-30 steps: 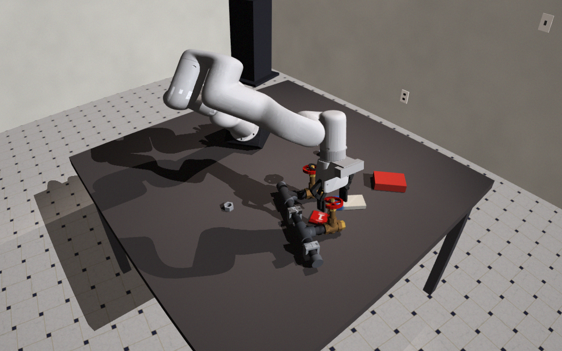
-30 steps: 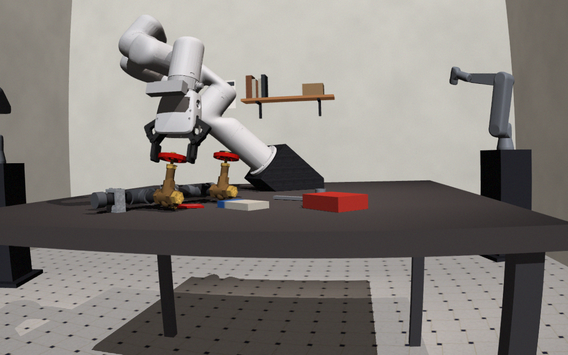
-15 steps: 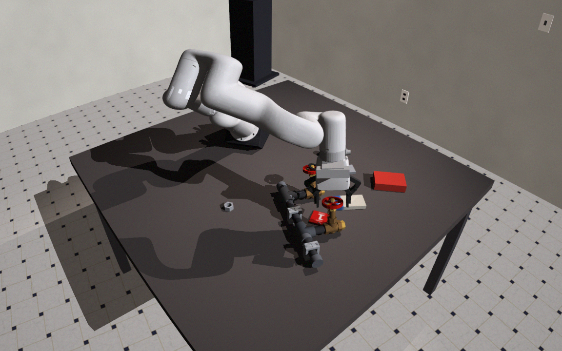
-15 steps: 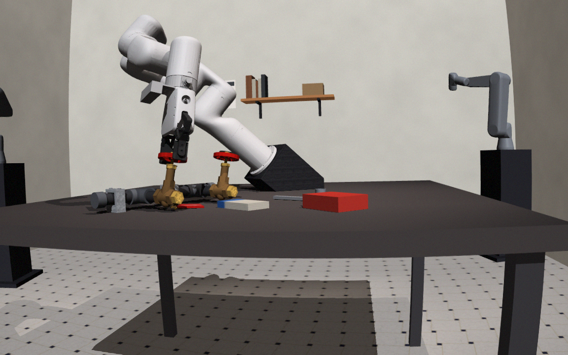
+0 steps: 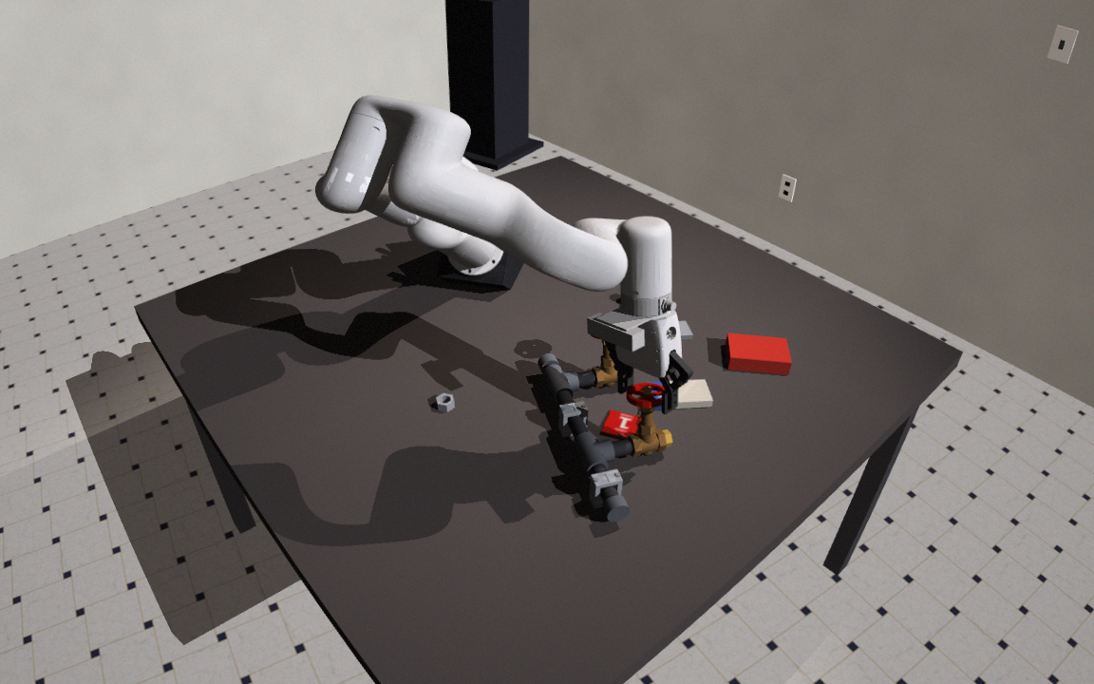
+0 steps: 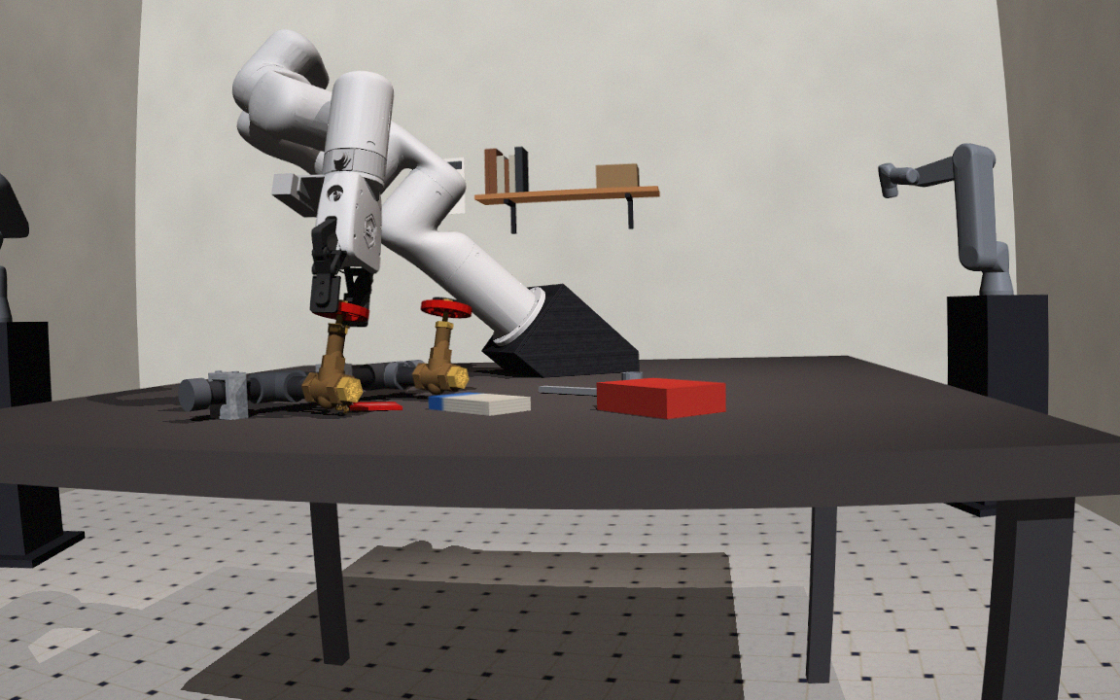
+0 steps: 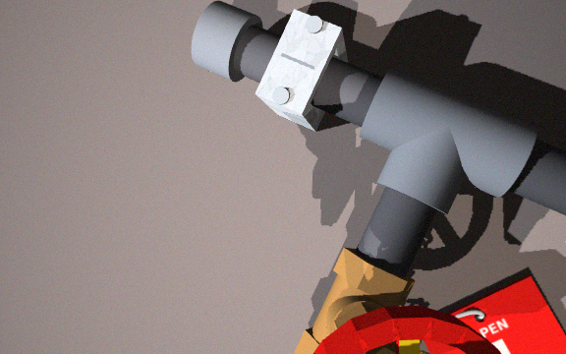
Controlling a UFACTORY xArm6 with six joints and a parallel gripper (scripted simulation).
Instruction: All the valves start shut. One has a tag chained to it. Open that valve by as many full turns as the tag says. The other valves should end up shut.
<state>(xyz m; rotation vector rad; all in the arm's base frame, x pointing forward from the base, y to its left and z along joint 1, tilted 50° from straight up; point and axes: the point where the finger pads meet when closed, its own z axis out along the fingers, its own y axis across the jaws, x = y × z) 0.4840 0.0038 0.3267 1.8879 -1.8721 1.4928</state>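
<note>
Right now my hand is 11 cm above the red tag, 5 cm past it and 2 cm to the right of it. Round my hand: grey nut 33 cm behind, 11 cm to the right, 11 cm below; cable-tie box 15 cm to the left, 11 cm below; grey flat tool 31 cm to the left, 12 cm behind, 11 cm below.
</note>
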